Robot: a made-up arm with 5 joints.
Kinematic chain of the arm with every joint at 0, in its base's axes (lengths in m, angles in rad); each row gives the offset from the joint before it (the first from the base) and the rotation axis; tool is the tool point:
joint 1: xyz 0 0 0.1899 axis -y
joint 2: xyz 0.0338 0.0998 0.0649 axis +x
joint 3: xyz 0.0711 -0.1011 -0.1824 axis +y
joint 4: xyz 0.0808 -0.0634 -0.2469 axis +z
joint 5: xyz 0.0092 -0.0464 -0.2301 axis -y
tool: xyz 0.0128 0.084 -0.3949
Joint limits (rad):
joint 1: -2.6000..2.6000
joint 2: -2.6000..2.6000
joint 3: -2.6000..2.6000
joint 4: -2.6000..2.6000
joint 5: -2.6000..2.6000
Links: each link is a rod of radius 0.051 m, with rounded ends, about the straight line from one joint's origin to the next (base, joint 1, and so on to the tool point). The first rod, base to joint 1, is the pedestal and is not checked.
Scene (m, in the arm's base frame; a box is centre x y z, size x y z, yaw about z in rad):
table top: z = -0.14
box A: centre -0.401 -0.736 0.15 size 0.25 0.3 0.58 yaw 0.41
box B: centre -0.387 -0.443 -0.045 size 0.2 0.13 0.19 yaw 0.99
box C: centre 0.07 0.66 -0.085 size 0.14 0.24 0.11 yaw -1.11
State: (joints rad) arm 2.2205 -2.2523 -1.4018 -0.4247 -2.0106
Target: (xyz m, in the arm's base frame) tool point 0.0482 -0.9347 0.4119
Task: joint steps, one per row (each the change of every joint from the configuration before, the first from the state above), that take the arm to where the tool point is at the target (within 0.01 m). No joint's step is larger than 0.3 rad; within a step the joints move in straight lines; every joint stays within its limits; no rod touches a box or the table.
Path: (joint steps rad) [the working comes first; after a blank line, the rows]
Joints at the target: 1.5701 -1.3588 -0.1279 -0.2466 -0.2735
Straight joint move there: touches box A.

1: -0.2315 -0.1159 -0.0718 -0.2204 0.0322
2: -0.2315 -0.1159 -0.0717 -0.2204 0.0323
3: -0.2314 -0.1159 -0.0718 -0.2203 0.0322
4: 0.0073 0.2069 0.2482 0.1398 0.2734
5: 0.0073 0.2068 0.2482 0.1399 0.2734
6: 0.0074 0.2069 0.2482 0.1399 0.2734
7: 0.0073 0.2069 0.2482 0.1398 0.2734
8: 0.0074 0.2068 0.2482 0.1399 0.2734
9: 0.0073 0.2069 0.2482 0.1399 0.2734

